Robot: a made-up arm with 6 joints.
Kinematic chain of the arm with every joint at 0, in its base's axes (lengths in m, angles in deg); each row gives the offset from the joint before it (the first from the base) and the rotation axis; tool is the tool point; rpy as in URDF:
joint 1: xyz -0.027 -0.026 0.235 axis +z
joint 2: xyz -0.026 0.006 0 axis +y
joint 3: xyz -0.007 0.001 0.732 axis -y
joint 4: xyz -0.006 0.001 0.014 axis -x
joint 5: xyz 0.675 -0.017 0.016 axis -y
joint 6: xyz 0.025 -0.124 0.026 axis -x
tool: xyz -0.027 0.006 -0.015 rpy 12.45 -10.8 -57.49
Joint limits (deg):
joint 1: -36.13..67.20
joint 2: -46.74..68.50
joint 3: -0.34..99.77
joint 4: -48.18..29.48
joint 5: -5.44..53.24
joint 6: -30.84..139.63
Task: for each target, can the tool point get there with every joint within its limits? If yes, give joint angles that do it. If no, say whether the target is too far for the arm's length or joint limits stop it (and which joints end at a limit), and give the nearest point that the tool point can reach.
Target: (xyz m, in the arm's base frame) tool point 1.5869 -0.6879 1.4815
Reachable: no: too far | nearest point 1.0226 -0.4565 1.0521 | short by 0.746 m
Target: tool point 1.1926 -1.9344 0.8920
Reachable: no: too far | nearest point 0.9323 -0.9183 0.6798 | short by 1.070 m
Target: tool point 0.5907 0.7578 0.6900
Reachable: yes | joints 59.32 31.32 10.46 11.27 37.84 42.60
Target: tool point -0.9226 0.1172 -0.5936
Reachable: no: joint limits stop it (at a limit: joint 1, joint 2, joint 3, joint 4, joint 5) | nearest point 0.3846 0.6864 -0.1342 | short by 1.498 m
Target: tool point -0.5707 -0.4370 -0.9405
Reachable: no: joint limits stop it (at a limit: joint 1, joint 2, joint 3, joint 4, joint 5) | nearest point 0.5634 -0.6107 -0.1422 | short by 1.398 m
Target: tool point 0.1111 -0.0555 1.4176
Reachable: yes | joints 55.36 -25.63 26.13 -12.39 26.97 4.75
